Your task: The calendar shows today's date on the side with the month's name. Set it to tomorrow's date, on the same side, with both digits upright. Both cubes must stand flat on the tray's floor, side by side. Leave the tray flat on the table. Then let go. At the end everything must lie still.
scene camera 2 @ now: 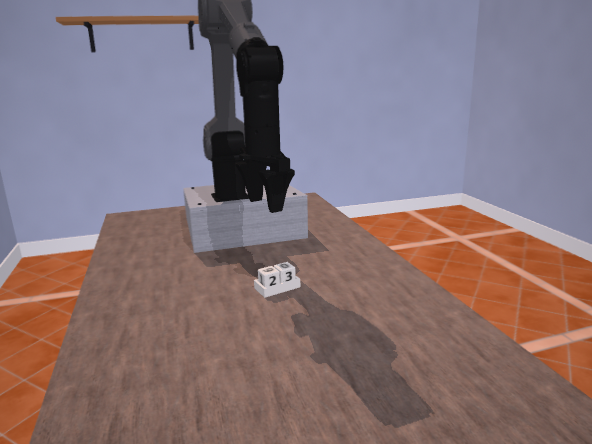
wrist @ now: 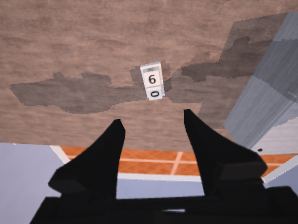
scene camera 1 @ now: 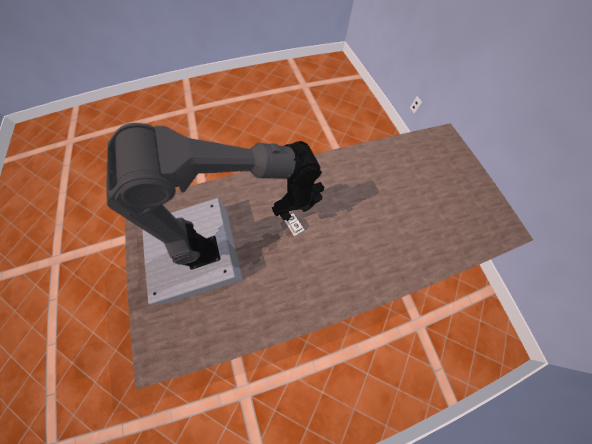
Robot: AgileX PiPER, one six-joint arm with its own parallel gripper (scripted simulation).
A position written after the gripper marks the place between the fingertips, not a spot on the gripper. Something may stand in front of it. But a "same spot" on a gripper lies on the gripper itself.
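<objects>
You'd find the gripper in the wrist view, in scene camera 2 and in scene camera 1 (297,211). And on the gripper, (wrist: 109,163) and (scene camera 2: 276,184) are the same spot.
</objects>
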